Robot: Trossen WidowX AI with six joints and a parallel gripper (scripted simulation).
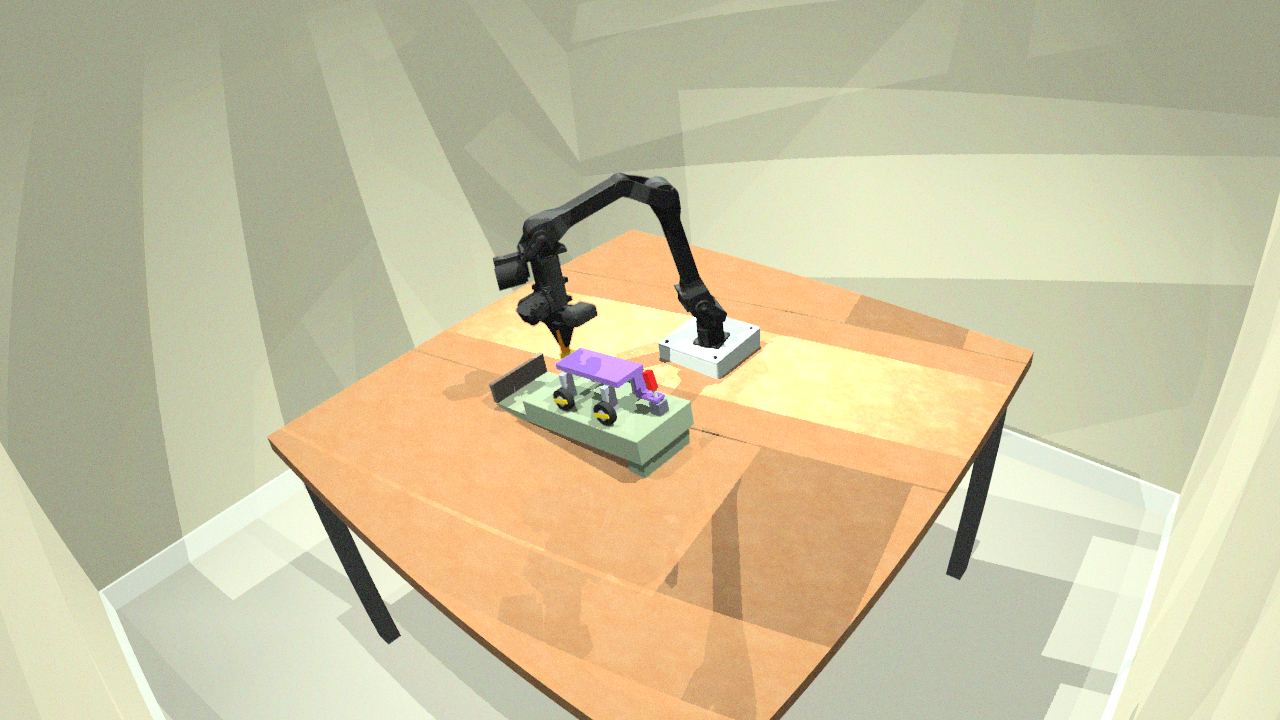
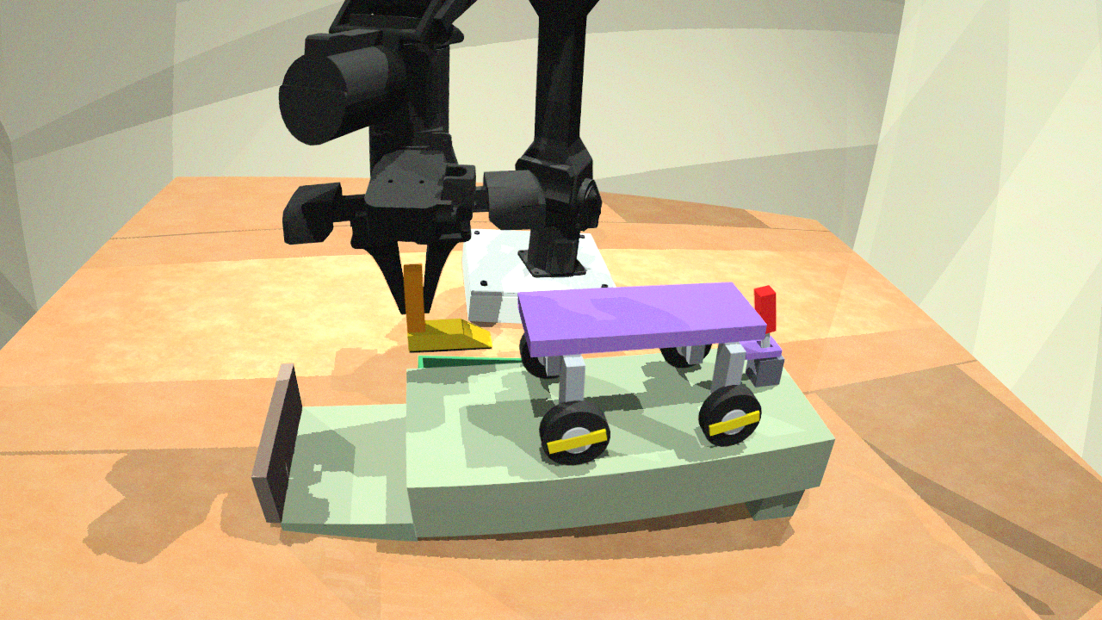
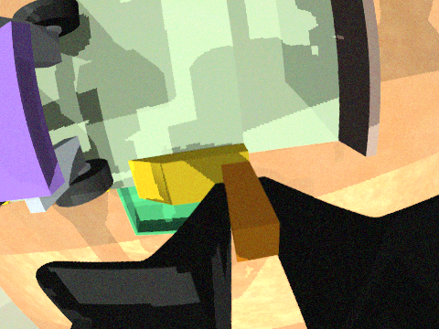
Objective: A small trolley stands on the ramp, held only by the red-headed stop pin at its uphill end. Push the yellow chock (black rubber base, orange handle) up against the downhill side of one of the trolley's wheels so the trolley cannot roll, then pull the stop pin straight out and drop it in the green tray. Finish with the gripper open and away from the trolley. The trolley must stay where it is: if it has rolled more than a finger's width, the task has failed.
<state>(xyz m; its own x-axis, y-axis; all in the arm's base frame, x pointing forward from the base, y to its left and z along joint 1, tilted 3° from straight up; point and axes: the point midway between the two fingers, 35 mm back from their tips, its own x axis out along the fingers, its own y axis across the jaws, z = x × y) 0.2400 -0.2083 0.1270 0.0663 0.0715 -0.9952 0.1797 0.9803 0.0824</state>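
Now: the red-headed stop pin 90 mm ahead of my gripper tip, 260 mm to the left of it and 10 mm above it. Also, from my gripper tip: green tray: 50 mm behind, 80 mm to the left, 130 mm below; end wall: 30 mm ahead, 120 mm to the right, 90 mm below; yellow chock: 20 mm to the left, 10 mm below.
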